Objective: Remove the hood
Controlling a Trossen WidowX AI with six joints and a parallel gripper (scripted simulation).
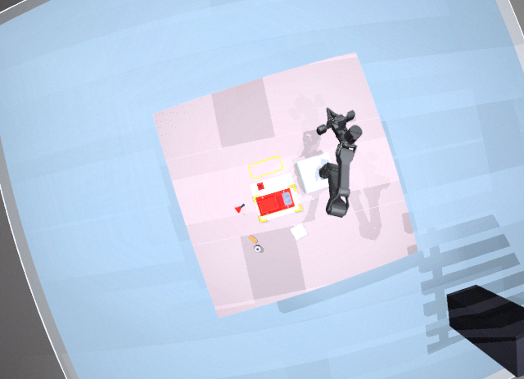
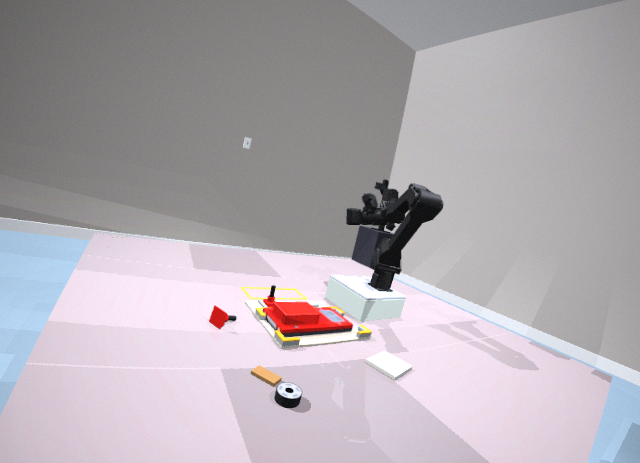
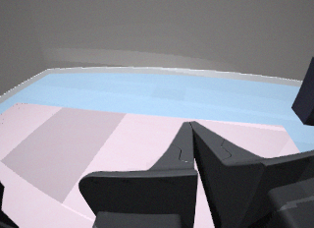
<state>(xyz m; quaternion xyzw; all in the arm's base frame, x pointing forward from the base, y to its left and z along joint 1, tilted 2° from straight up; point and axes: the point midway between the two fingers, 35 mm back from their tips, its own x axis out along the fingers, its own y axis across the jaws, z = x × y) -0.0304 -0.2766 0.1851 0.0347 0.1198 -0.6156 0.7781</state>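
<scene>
The red hood is 41 cm to the left of my gripper tip, 36 cm ahead of it and 22 cm below it. Round my gripper tip: black wheel 65 cm to the left, 48 cm ahead, 25 cm below; white tile 60 cm to the left, 26 cm below, 23 cm ahead; block 59 cm to the left, 50 cm ahead, 26 cm below.
</scene>
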